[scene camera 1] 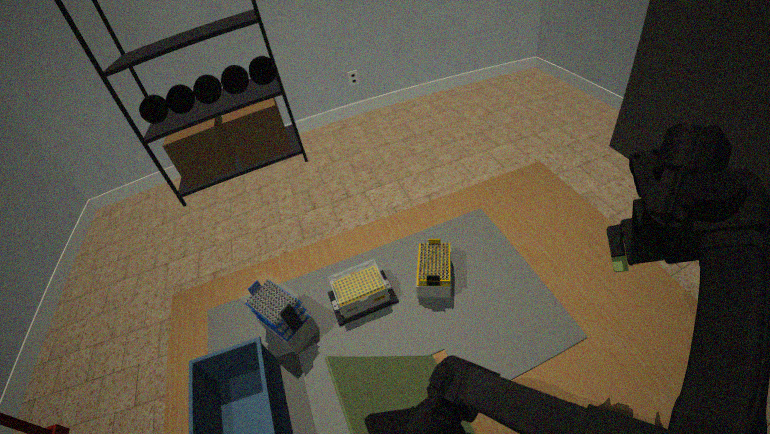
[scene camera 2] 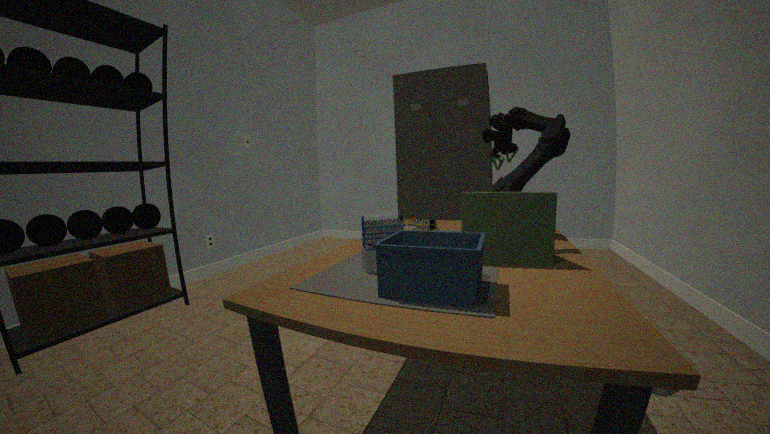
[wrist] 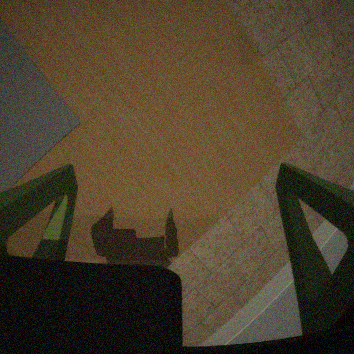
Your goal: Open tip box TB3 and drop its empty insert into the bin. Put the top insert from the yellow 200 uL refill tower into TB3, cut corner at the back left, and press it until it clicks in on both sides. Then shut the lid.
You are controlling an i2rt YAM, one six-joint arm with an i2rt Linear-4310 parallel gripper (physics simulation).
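Observation:
A tip box [scene camera 1: 360,291] with a yellow perforated insert, clear upper walls and a dark base stands mid-mat in scene camera 1. Its label is unreadable, and I cannot tell whether its clear lid covers the insert. The yellow refill tower [scene camera 1: 434,263] stands to its right, with a grey perforated top in a yellow frame. The blue bin [scene camera 1: 276,380] [scene camera 2: 428,274] stands at the near left of the mat. My gripper [scene camera 2: 504,159] [wrist: 176,174] is wide open and empty, high above the table's right part, away from the box and tower. One green fingertip [scene camera 1: 620,263] shows in scene camera 1.
A blue rack tower [scene camera 1: 276,308] [scene camera 2: 372,232] stands between the bin and the tip box. A green block [scene camera 1: 377,380] [scene camera 2: 512,231] stands under the arm's base. The grey mat [scene camera 1: 458,336] [scene camera 2: 334,280] [wrist: 30,100] lies on the wooden table [scene camera 1: 544,215] [scene camera 2: 582,323] [wrist: 165,90].

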